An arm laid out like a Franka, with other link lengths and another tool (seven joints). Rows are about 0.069 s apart.
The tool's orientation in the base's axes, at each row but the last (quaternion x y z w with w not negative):
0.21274 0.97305 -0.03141 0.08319
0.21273 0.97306 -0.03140 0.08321
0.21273 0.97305 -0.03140 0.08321
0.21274 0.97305 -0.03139 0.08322
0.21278 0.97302 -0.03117 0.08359
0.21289 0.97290 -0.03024 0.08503
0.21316 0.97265 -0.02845 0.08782
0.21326 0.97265 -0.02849 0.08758
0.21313 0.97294 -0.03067 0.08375
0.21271 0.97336 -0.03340 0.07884
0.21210 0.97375 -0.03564 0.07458
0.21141 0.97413 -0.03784 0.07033
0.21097 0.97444 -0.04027 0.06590
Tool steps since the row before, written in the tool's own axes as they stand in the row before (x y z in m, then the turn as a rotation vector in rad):
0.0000 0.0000 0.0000 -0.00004 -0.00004 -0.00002
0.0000 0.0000 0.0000 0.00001 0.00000 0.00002
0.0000 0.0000 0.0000 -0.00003 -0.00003 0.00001
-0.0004 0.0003 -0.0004 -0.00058 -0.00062 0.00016
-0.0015 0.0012 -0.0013 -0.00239 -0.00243 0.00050
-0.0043 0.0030 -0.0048 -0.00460 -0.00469 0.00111
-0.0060 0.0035 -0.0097 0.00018 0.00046 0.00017
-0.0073 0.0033 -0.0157 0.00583 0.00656 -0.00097
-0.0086 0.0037 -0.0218 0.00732 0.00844 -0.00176
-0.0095 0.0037 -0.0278 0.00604 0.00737 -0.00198
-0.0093 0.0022 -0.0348 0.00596 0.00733 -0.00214
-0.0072 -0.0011 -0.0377 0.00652 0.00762 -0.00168
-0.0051 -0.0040 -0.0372 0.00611 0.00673 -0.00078
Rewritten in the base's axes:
0.0000 0.0000 0.0000 0.00002 -0.00005 0.00003
0.0000 0.0000 0.0000 -0.00001 0.00000 -0.00002
0.0000 0.0000 0.0000 0.00002 -0.00004 0.00000
0.0004 0.0001 0.0005 0.00028 -0.00082 -0.00004
0.0017 0.0006 0.0015 0.00120 -0.00323 -0.00001
0.0044 0.0014 0.0054 0.00232 -0.00624 -0.00017
0.0053 0.0016 0.0106 0.00006 0.00048 -0.00021
0.0054 0.0015 0.0167 -0.00261 0.00843 -0.00023
0.0060 0.0019 0.0229 -0.00327 0.01082 0.00024
0.0062 0.0022 0.0289 -0.00260 0.00935 0.00071
0.0048 0.0017 0.0357 -0.00257 0.00930 0.00088
0.0015 0.0000 0.0384 -0.00290 0.00974 0.00033
-0.0012 -0.0017 0.0377 -0.00280 0.00867 -0.00046

